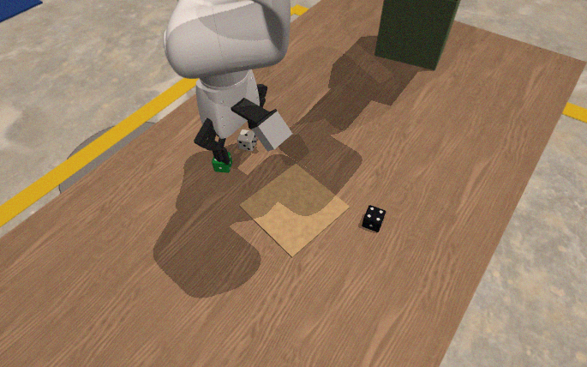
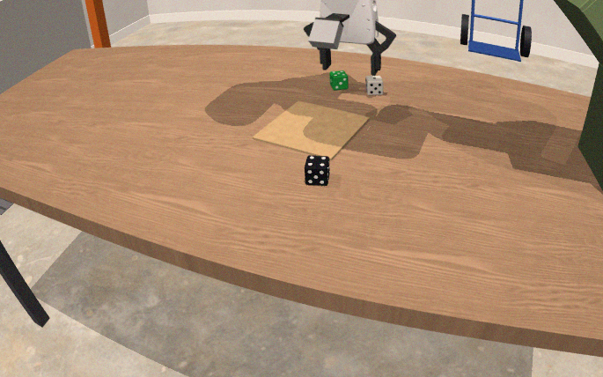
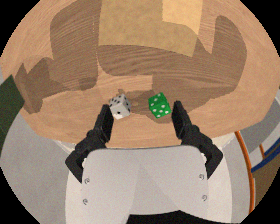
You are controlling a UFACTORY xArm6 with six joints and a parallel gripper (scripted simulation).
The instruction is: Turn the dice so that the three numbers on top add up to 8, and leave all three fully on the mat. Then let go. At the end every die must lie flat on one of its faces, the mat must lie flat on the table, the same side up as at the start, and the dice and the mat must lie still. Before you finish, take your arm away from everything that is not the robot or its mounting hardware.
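The green die is 3 cm ahead of my hand, 2 cm to the right of it and 5 cm below it. Also, from my hand: tan mat 15 cm to the left, 6 cm below; then white die 4 cm behind, 3 cm to the right, 5 cm below; then black die 7 cm behind, 27 cm to the left, 5 cm below.
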